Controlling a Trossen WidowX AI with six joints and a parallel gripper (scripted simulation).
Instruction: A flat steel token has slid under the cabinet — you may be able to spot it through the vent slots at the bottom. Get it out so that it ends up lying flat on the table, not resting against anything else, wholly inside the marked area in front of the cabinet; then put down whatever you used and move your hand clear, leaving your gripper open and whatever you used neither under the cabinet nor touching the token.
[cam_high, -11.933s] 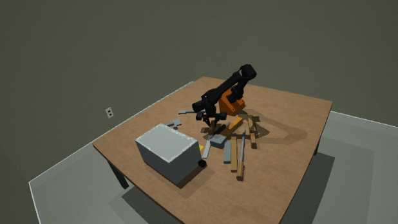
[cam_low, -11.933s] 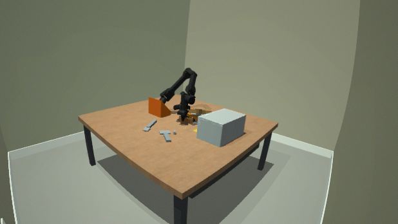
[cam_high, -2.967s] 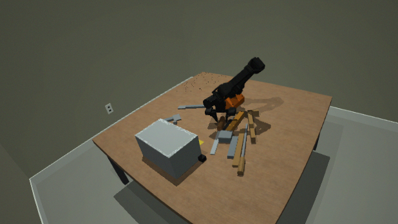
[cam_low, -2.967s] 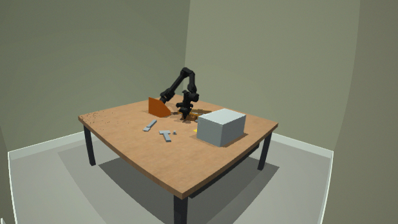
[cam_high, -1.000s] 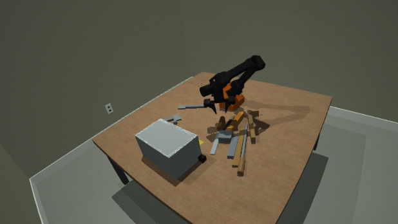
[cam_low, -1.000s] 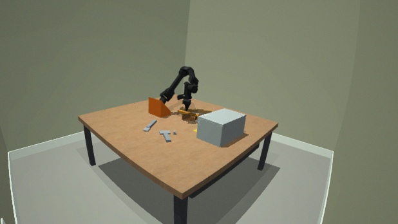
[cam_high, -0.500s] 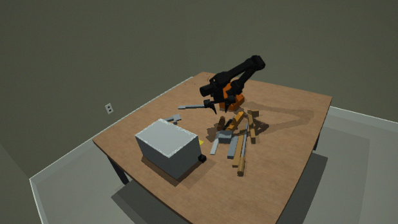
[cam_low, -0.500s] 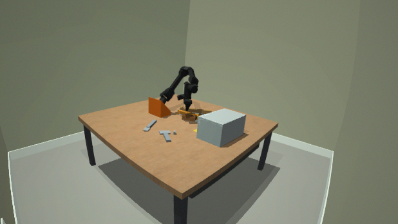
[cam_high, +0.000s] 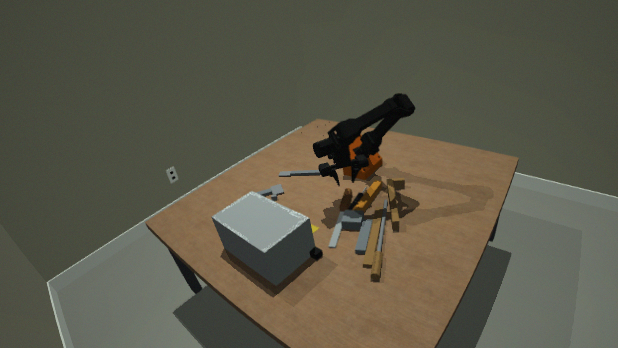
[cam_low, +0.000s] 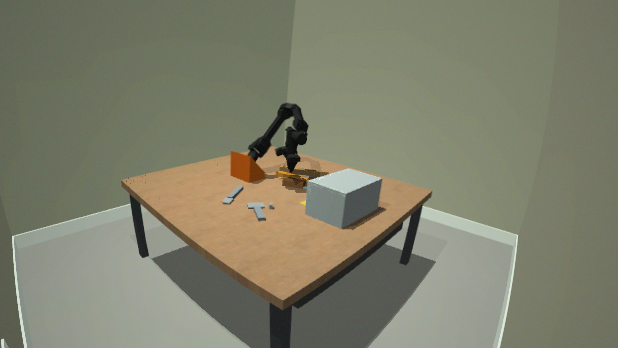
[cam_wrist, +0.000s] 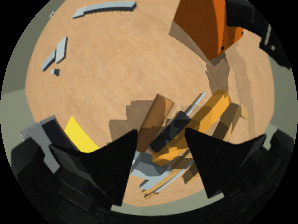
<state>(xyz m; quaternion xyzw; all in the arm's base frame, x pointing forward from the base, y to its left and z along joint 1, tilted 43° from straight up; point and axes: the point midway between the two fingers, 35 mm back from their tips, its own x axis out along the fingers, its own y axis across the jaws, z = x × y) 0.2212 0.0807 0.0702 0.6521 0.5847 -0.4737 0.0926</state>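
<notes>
Now: the orange bar 5 cm behind my gripper tip, 7 cm to the left of it and 6 cm below it. The rest, counted from my gripper tip: grey block 9 cm ahead, 12 cm to the left, 6 cm below; then wooden stick 10 cm ahead, 22 cm to the left, 7 cm below; then grey t-piece 17 cm ahead, 33 cm to the right, 7 cm below.
</notes>
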